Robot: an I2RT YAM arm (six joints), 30 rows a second.
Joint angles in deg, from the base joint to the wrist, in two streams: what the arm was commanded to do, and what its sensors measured. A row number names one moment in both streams.
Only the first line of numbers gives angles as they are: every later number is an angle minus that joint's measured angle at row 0.
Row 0, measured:
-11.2, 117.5, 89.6, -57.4, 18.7, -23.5
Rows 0 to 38, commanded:
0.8, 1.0, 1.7, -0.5, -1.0, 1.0
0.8, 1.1, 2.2, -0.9, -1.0, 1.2
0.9, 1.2, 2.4, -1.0, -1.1, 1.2
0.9, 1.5, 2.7, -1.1, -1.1, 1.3
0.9, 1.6, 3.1, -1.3, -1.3, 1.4
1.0, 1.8, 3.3, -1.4, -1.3, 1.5
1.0, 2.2, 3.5, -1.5, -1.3, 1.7
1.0, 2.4, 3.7, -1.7, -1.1, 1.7
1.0, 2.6, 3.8, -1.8, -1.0, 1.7
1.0, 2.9, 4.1, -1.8, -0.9, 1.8
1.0, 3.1, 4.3, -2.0, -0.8, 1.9
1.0, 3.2, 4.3, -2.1, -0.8, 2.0
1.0, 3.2, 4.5, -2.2, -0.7, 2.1
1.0, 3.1, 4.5, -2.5, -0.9, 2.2
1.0, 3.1, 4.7, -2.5, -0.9, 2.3
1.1, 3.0, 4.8, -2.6, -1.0, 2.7
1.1, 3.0, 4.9, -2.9, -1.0, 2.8
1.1, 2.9, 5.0, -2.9, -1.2, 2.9
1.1, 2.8, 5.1, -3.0, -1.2, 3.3
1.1, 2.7, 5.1, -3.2, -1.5, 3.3
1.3, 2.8, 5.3, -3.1, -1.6, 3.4
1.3, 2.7, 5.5, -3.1, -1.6, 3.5
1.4, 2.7, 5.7, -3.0, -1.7, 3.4
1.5, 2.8, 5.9, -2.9, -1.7, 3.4
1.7, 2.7, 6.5, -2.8, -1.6, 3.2
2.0, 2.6, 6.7, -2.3, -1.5, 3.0
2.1, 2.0, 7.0, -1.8, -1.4, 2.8
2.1, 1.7, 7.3, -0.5, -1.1, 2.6
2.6, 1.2, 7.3, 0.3, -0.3, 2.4
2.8, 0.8, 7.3, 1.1, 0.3, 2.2
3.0, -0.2, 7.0, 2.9, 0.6, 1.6
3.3, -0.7, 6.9, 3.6, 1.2, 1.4
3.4, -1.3, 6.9, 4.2, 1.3, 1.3
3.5, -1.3, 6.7, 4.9, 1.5, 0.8
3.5, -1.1, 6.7, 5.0, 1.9, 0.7
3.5, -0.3, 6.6, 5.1, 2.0, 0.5
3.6, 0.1, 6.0, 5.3, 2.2, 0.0
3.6, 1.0, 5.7, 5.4, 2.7, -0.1
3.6, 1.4, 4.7, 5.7, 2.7, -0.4
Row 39, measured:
3.4, 2.7, 5.0, 3.1, 0.6, 0.9
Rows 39 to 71, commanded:
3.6, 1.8, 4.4, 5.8, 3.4, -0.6
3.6, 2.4, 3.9, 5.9, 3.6, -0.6
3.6, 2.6, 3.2, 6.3, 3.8, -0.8
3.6, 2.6, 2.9, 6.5, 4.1, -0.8
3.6, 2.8, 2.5, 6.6, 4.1, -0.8
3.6, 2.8, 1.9, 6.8, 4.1, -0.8
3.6, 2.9, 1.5, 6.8, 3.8, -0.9
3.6, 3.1, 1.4, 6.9, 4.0, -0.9
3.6, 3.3, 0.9, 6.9, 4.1, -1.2
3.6, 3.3, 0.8, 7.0, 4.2, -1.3
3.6, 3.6, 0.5, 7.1, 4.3, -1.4
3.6, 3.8, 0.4, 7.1, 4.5, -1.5
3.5, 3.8, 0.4, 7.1, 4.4, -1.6
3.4, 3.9, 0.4, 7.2, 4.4, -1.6
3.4, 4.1, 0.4, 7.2, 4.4, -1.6
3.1, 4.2, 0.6, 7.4, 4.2, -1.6
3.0, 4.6, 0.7, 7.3, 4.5, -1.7
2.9, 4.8, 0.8, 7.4, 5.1, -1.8
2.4, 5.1, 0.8, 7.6, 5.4, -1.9
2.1, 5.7, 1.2, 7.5, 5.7, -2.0
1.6, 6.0, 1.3, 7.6, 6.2, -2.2
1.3, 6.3, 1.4, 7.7, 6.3, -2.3
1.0, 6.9, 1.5, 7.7, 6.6, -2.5
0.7, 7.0, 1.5, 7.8, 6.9, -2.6
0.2, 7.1, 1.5, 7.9, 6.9, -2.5
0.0, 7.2, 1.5, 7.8, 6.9, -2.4
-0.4, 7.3, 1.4, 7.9, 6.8, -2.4
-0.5, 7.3, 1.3, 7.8, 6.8, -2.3
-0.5, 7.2, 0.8, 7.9, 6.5, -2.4
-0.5, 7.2, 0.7, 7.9, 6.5, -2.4
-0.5, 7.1, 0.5, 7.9, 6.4, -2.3
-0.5, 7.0, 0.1, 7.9, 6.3, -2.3
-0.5, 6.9, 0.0, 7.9, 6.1, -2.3
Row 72, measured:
-0.2, 4.5, 1.4, 5.7, 6.3, -2.6
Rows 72 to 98, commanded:
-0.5, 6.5, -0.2, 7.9, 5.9, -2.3
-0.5, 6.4, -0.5, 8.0, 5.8, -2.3
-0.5, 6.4, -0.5, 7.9, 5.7, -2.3
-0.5, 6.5, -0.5, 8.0, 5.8, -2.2
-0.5, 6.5, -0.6, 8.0, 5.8, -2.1
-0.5, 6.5, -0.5, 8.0, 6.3, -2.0
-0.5, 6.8, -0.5, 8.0, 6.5, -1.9
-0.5, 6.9, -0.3, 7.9, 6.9, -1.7
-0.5, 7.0, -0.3, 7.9, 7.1, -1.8
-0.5, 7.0, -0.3, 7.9, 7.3, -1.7
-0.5, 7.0, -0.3, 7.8, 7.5, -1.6
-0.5, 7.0, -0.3, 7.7, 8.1, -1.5
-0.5, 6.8, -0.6, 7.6, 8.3, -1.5
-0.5, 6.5, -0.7, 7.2, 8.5, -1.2
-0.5, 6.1, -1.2, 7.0, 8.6, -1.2
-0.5, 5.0, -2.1, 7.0, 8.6, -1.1
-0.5, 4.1, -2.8, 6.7, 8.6, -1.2
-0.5, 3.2, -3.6, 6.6, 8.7, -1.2
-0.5, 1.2, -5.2, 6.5, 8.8, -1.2
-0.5, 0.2, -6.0, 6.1, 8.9, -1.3
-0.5, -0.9, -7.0, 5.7, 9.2, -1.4
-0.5, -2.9, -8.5, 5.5, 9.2, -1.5
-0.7, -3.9, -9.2, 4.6, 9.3, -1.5
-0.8, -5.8, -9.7, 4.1, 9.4, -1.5
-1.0, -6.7, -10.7, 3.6, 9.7, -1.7
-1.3, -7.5, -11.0, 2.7, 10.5, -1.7
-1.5, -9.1, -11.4, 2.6, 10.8, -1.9
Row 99, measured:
-1.0, -1.6, -10.2, 5.3, 9.6, -2.2
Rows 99 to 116, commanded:
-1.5, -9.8, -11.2, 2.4, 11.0, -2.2
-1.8, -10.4, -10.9, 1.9, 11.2, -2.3
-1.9, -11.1, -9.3, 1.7, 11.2, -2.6
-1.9, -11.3, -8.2, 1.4, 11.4, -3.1
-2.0, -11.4, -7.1, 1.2, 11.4, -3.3
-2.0, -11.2, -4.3, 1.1, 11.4, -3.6
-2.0, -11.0, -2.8, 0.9, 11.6, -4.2
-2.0, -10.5, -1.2, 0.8, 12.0, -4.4
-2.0, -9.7, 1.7, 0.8, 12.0, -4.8
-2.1, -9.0, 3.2, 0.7, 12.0, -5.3
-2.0, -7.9, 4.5, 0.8, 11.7, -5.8
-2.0, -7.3, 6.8, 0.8, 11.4, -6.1
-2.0, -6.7, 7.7, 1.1, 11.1, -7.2
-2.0, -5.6, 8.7, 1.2, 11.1, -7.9
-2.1, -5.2, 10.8, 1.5, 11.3, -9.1
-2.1, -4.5, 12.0, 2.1, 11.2, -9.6
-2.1, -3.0, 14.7, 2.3, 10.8, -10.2
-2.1, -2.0, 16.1, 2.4, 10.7, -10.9
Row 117, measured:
-2.2, -5.8, 9.6, 0.9, 10.6, -7.1
